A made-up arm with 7 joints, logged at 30 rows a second.
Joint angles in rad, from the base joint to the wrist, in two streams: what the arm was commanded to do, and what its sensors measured. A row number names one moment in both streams.
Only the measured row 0 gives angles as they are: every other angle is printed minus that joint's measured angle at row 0.
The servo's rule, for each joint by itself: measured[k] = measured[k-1] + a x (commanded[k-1-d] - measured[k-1]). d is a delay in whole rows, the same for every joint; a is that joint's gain. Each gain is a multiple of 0.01, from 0.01 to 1. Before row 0 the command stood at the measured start. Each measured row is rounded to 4 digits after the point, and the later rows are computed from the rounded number. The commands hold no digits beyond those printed.
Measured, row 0:
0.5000 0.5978 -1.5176 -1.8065 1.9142 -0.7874 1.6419
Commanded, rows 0 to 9:
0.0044 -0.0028 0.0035 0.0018 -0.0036 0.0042 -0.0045
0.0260 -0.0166 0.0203 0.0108 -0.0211 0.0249 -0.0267
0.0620 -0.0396 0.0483 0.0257 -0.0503 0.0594 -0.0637
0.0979 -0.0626 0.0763 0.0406 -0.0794 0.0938 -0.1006
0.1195 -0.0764 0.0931 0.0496 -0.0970 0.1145 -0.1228
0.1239 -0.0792 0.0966 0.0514 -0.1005 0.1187 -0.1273
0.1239 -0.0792 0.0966 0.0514 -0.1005 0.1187 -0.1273
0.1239 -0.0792 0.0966 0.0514 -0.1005 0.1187 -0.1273
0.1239 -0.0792 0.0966 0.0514 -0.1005 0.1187 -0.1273
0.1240 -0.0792 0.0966 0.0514 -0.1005 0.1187 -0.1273
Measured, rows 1 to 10:
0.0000 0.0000 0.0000 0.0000 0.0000 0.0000 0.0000
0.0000 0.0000 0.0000 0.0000 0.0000 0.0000 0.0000
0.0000 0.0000 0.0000 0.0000 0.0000 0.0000 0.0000
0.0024 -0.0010 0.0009 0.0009 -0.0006 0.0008 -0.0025
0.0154 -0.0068 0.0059 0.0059 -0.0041 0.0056 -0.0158
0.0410 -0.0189 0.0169 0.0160 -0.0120 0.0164 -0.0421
0.0723 -0.0351 0.0323 0.0285 -0.0235 0.0319 -0.0743
0.0983 -0.0504 0.0481 0.0393 -0.0360 0.0484 -0.1010
0.1124 -0.0611 0.0607 0.0455 -0.0470 0.0625 -0.1155
0.1187 -0.0678 0.0700 0.0485 -0.0561 0.0737 -0.1220
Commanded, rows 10 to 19:
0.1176 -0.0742 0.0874 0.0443 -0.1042 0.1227 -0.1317
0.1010 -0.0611 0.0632 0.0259 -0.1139 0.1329 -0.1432
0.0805 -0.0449 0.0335 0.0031 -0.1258 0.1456 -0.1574
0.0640 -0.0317 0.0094 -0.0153 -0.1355 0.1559 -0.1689
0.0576 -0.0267 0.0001 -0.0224 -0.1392 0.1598 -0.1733
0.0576 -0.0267 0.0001 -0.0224 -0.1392 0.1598 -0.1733
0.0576 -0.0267 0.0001 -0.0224 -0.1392 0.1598 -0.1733
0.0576 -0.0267 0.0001 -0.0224 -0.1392 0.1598 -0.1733
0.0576 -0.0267 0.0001 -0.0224 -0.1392 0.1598 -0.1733
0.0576 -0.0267 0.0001 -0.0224 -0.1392 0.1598 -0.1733
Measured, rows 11 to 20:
0.1216 -0.0720 0.0769 0.0500 -0.0636 0.0827 -0.1249
0.1229 -0.0747 0.0820 0.0507 -0.0699 0.0899 -0.1262
0.1235 -0.0764 0.0858 0.0511 -0.0751 0.0957 -0.1268
0.1203 -0.0756 0.0862 0.0476 -0.0800 0.1011 -0.1295
0.1097 -0.0702 0.0802 0.0365 -0.0858 0.1075 -0.1370
0.0936 -0.0608 0.0681 0.0195 -0.0926 0.1151 -0.1482
0.0773 -0.0500 0.0528 0.0018 -0.0999 0.1233 -0.1596
0.0665 -0.0414 0.0391 -0.0105 -0.1066 0.1306 -0.1671
0.0616 -0.0360 0.0290 -0.0166 -0.1121 0.1364 -0.1705
0.0594 -0.0326 0.0215 -0.0196 -0.1167 0.1411 -0.1720

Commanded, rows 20 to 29:
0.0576 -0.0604 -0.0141 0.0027 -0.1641 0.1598 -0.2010
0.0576 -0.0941 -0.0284 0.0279 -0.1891 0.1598 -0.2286
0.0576 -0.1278 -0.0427 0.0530 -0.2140 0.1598 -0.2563
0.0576 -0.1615 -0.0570 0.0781 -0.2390 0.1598 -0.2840
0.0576 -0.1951 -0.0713 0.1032 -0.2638 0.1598 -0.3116
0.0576 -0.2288 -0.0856 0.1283 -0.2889 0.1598 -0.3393
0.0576 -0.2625 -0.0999 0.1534 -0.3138 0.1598 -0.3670
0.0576 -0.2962 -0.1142 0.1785 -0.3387 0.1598 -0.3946
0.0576 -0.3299 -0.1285 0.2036 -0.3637 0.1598 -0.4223
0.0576 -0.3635 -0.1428 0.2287 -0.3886 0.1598 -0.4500
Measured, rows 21 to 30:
0.0584 -0.0304 0.0159 -0.0210 -0.1205 0.1448 -0.1727
0.0580 -0.0290 0.0118 -0.0217 -0.1237 0.1478 -0.1730
0.0578 -0.0281 0.0088 -0.0221 -0.1263 0.1502 -0.1732
0.0577 -0.0401 0.0028 -0.0095 -0.1327 0.1521 -0.1885
0.0576 -0.0601 -0.0053 0.0096 -0.1423 0.1536 -0.2106
0.0576 -0.0851 -0.0150 0.0317 -0.1545 0.1548 -0.2357
0.0576 -0.1134 -0.0259 0.0554 -0.1689 0.1558 -0.2623
0.0576 -0.1436 -0.0377 0.0798 -0.1850 0.1566 -0.2894
0.0576 -0.1751 -0.0502 0.1045 -0.2027 0.1572 -0.3168
0.0576 -0.2074 -0.0631 0.1294 -0.2216 0.1577 -0.3444

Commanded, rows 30 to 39:
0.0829 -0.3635 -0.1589 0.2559 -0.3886 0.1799 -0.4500
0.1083 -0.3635 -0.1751 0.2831 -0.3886 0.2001 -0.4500
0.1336 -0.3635 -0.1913 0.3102 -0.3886 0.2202 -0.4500
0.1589 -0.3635 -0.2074 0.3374 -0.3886 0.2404 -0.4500
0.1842 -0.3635 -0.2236 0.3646 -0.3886 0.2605 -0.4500
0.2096 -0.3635 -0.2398 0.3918 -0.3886 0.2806 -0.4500
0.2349 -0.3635 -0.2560 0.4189 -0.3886 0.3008 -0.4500
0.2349 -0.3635 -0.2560 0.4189 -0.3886 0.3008 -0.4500
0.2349 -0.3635 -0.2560 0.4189 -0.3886 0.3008 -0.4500
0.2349 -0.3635 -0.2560 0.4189 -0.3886 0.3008 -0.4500
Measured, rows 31 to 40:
0.0576 -0.2403 -0.0764 0.1544 -0.2415 0.1581 -0.3720
0.0576 -0.2735 -0.0899 0.1795 -0.2623 0.1584 -0.3997
0.0576 -0.3068 -0.1037 0.2046 -0.2838 0.1587 -0.4274
0.0715 -0.3278 -0.1181 0.2308 -0.3016 0.1629 -0.4398
0.0917 -0.3410 -0.1329 0.2575 -0.3164 0.1703 -0.4454
0.1147 -0.3493 -0.1481 0.2844 -0.3287 0.1803 -0.4479
0.1390 -0.3546 -0.1635 0.3114 -0.3389 0.1923 -0.4491
0.1639 -0.3579 -0.1791 0.3385 -0.3473 0.2059 -0.4496
0.1890 -0.3600 -0.1949 0.3657 -0.3543 0.2208 -0.4498
0.2142 -0.3613 -0.2108 0.3928 -0.3601 0.2368 -0.4499

